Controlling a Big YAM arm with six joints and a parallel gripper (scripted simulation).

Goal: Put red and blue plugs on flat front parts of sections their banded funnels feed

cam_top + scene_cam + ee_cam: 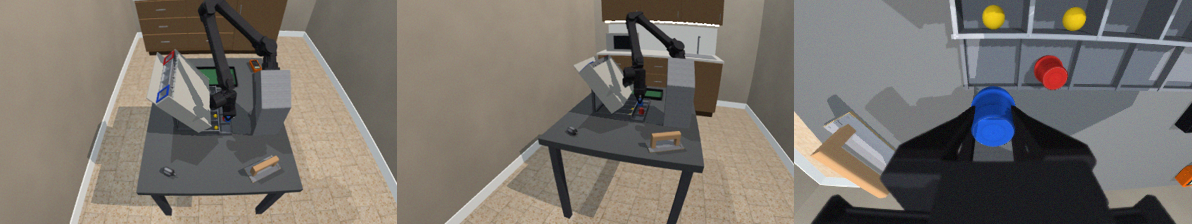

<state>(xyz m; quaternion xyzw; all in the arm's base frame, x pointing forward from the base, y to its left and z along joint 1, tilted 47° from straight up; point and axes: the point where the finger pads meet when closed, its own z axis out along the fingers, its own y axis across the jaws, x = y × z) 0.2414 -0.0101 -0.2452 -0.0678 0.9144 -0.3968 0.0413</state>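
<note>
The red plug is 10 cm below my hand, 7 cm to the right of it and 1 cm ahead of it. From my hand the other things lie so: blue plug 1 cm below; then beige cover 21 cm ahead, 13 cm to the right, 9 cm above; then dark object 31 cm to the left, 29 cm ahead, 10 cm below.
</note>
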